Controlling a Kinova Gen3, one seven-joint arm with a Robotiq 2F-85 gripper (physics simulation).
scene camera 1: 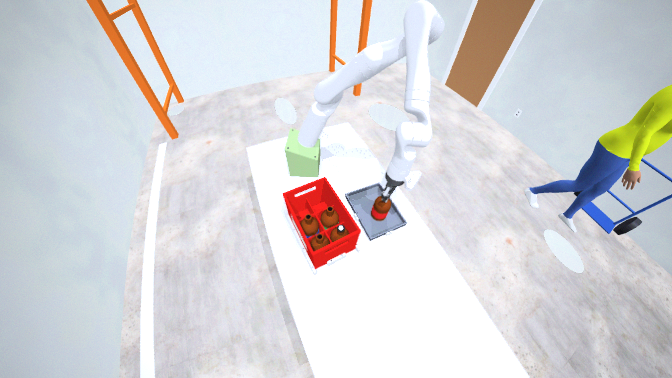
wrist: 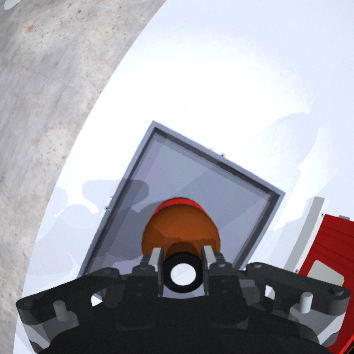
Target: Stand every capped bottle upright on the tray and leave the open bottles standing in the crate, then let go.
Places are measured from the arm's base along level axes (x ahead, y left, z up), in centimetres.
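Pixels of known places: gripper, fingertip midpoint: (scene camera 1: 385, 198) (wrist: 182, 259); arm's base at its link origin: (scene camera 1: 306, 140).
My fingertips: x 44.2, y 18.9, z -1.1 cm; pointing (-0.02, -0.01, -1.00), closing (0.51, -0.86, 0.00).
Observation:
Ahead of a thing's pixels: the offset from my fingertips to its top centre. Level surfaces: height alone.
My gripper (scene camera 1: 385, 197) (wrist: 182, 259) is shut on the neck of a brown bottle with a red label @(dx -0.4, dy -0.1, dz +1.9 cm) (scene camera 1: 381, 207) (wrist: 181, 227). A white disc inside a black ring shows at its top in the wrist view. The bottle is roughly upright over the grey tray (scene camera 1: 361, 201) (wrist: 185, 167); whether its base touches the tray is unclear. The red crate @(dx -2.7, dy -27.9, dz +3.4 cm) (scene camera 1: 351, 244) (wrist: 320, 240) holds a white-capped brown bottle @(dx +5.9, dy -23.1, dz +2.1 cm) (scene camera 1: 339, 235) in the near right compartment, and three bottles with dark open mouths: one @(dx +6.2, dy -31.2, dz +2.1 cm) (scene camera 1: 319, 244) near left, one @(dx -2.7, dy -32.2, dz +2.1 cm) (scene camera 1: 309, 226) mid left, one @(dx -2.8, dy -23.6, dz +2.1 cm) (scene camera 1: 329, 218) mid right.
The crate stands close beside the tray on the white table @(dz -14.2 cm) (scene camera 1: 380, 300). The green arm base (scene camera 1: 303, 161) is behind the crate. A person in a yellow top (scene camera 1: 630, 127) is by a blue hand truck (scene camera 1: 597, 214) at the right. Orange frames (scene camera 1: 140, 75) stand at the back.

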